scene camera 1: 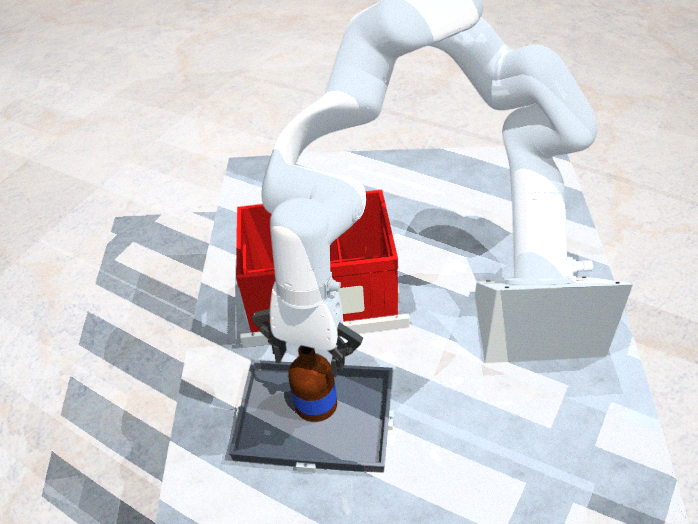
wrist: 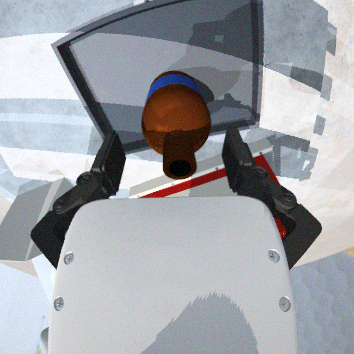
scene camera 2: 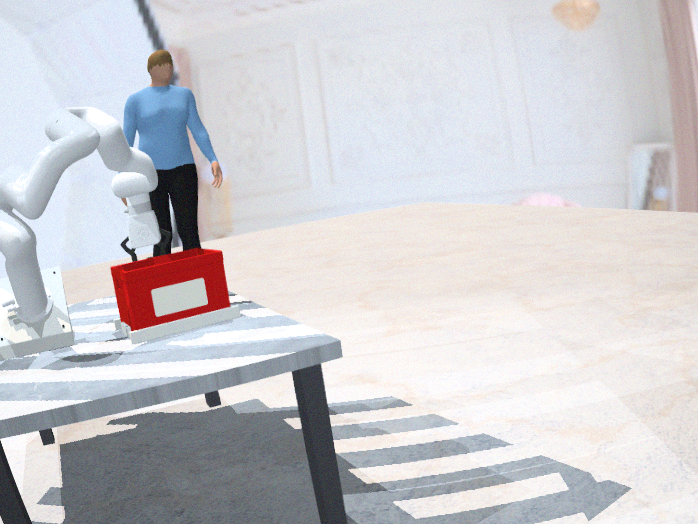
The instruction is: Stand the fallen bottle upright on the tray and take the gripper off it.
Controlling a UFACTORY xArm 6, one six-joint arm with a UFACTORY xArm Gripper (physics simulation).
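Pixels of known places: gripper, between the fingertips: (scene camera 1: 308, 363) (wrist: 171, 141); arm's base, origin of its link: (scene camera 1: 540, 283) (scene camera 2: 33, 304).
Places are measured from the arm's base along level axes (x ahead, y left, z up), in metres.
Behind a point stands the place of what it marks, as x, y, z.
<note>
The brown bottle (scene camera 1: 311, 386) {0.410, 0.156, -0.010} (wrist: 176, 117) {0.420, 0.143, 0.003} with a blue band stands upright on the dark grey tray (scene camera 1: 338, 465) {0.382, 0.251, -0.103} (wrist: 110, 75) {0.346, 0.190, -0.112}, inside its rim and nearer the crate side. My gripper (scene camera 1: 307, 363) {0.411, 0.133, 0.021} (scene camera 2: 148, 256) {0.411, 0.133, 0.021} (wrist: 171, 141) {0.411, 0.133, 0.021} is wide open. Its fingers stand on either side of the bottle's neck, with a visible gap on both sides in the wrist view, and hold nothing. The bottle and the tray do not show in scene camera 2, where the crate stands in front of the fingertips.
A red crate (scene camera 1: 383, 287) {0.275, -0.037, -0.010} (scene camera 2: 135, 293) {0.274, -0.222, 0.002} with dividers stands close behind the tray, under the arm. A pale strip (scene camera 1: 389, 322) {0.267, -0.025, -0.094} (scene camera 2: 186, 324) {0.392, -0.230, -0.102} runs along the crate's foot. The arm's grey base block (scene camera 1: 552, 324) {0.000, 0.083, -0.014} stands at the right. A person (scene camera 2: 162, 129) stands beyond the table.
</note>
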